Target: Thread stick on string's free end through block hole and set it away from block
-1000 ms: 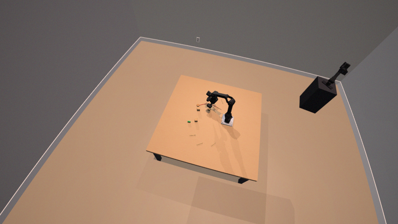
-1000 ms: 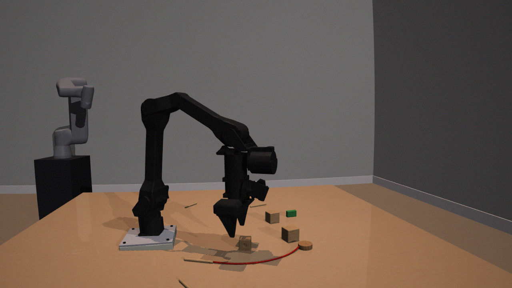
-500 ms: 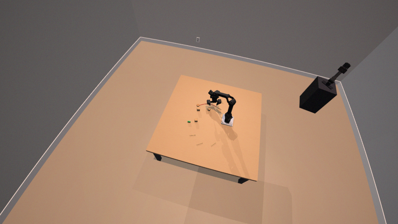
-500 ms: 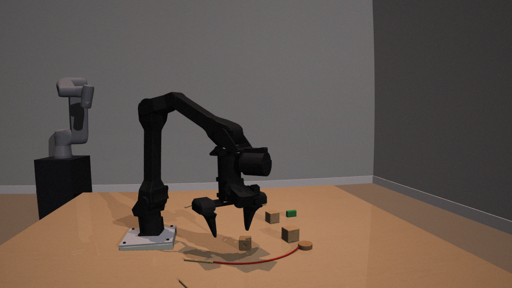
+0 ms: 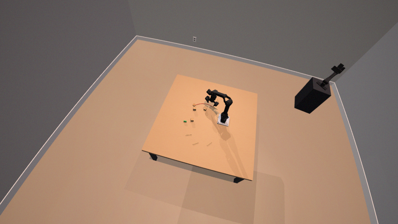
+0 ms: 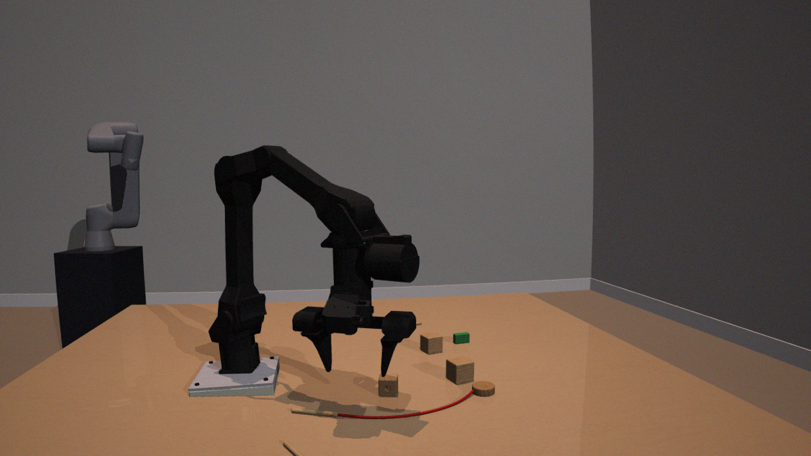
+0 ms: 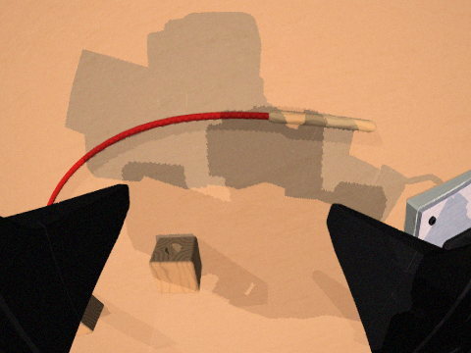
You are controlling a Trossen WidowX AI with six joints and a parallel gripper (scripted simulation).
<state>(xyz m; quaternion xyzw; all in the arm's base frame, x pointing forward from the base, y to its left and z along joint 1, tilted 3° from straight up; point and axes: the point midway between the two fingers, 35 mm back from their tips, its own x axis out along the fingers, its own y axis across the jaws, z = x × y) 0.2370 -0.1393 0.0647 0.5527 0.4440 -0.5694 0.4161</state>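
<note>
Right now my gripper tip is 50 mm past the thin wooden stick, 20 mm to the left of it and 60 mm above it. Also, from my gripper tip: round wooden button: 220 mm ahead, 60 mm to the left, 60 mm below; then small green block: 210 mm ahead, 360 mm to the left, 50 mm below.
</note>
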